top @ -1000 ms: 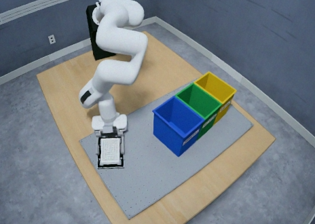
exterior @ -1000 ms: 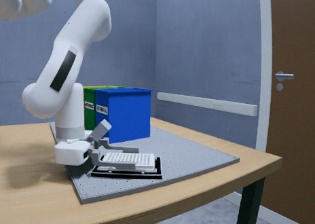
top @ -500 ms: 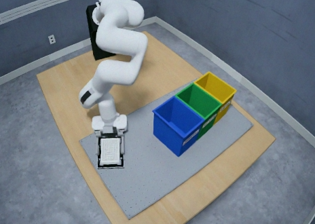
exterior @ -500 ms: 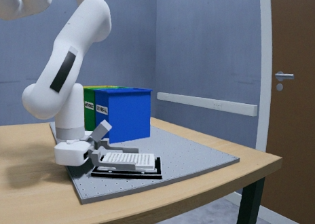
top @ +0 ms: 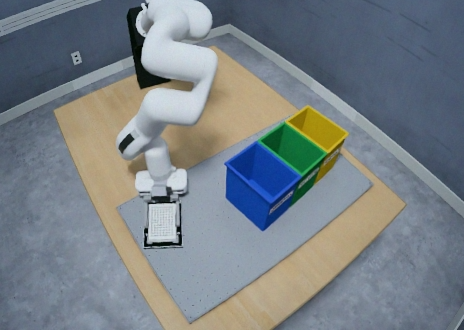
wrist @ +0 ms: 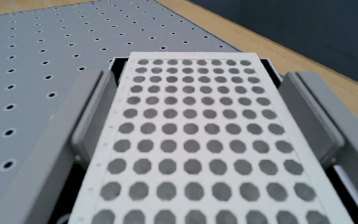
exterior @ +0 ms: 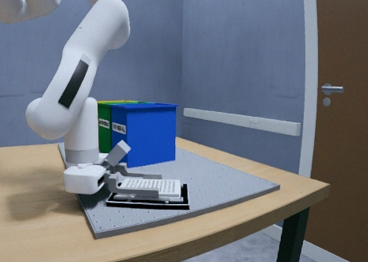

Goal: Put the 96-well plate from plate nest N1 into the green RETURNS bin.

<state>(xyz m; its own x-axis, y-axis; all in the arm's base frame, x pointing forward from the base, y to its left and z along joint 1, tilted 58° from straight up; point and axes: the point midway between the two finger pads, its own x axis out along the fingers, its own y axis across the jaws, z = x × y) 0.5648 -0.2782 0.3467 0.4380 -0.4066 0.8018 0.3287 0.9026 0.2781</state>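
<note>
Right now my hand is 10 mm above the white 96-well plate. Round my hand: blue bin 280 mm to the left, 140 mm ahead, 60 mm above; then black plate nest 20 mm below; then green bin 410 mm to the left, 140 mm ahead, 60 mm above.
</note>
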